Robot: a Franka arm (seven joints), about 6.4 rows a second.
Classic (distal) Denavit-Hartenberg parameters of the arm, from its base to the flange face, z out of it. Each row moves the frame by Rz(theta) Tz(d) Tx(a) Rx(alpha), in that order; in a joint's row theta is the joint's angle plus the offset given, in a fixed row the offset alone. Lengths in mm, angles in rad.
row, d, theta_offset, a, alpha
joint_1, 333, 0, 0, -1.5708
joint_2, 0, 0, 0, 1.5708
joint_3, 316, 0, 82.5, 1.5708
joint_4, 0, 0, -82.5, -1.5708
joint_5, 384, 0, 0, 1.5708
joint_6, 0, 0, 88, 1.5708
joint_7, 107, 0, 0, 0
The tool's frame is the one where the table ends.
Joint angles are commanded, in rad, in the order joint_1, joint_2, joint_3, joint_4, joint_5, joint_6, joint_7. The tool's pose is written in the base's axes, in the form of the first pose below.
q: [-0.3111, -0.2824, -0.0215, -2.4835, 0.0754, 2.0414, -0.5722]
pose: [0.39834 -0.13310 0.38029 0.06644 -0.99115 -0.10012 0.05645]
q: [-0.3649, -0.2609, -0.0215, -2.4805, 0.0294, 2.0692, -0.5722]
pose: [0.39428 -0.15868 0.37432 0.04806 -0.99342 -0.08512 0.05975]
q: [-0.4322, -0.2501, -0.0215, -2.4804, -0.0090, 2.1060, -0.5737]
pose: [0.38617 -0.18869 0.37239 0.02959 -0.99609 -0.06287 0.05464]
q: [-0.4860, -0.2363, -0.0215, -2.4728, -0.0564, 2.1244, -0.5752]
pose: [0.37874 -0.21341 0.37110 0.01118 -0.99695 -0.05035 0.05860]
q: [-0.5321, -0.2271, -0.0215, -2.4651, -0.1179, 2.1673, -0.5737]
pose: [0.37387 -0.23643 0.37387 0.01934 0.99734 0.04519 -0.05388]
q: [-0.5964, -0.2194, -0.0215, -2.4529, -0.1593, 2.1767, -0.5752]
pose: [0.36114 -0.26400 0.37667 0.03525 0.99735 0.02619 -0.05803]
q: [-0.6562, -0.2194, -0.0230, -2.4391, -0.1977, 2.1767, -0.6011]
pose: [0.34650 -0.28929 0.38290 0.04938 0.99658 0.01937 -0.06328]
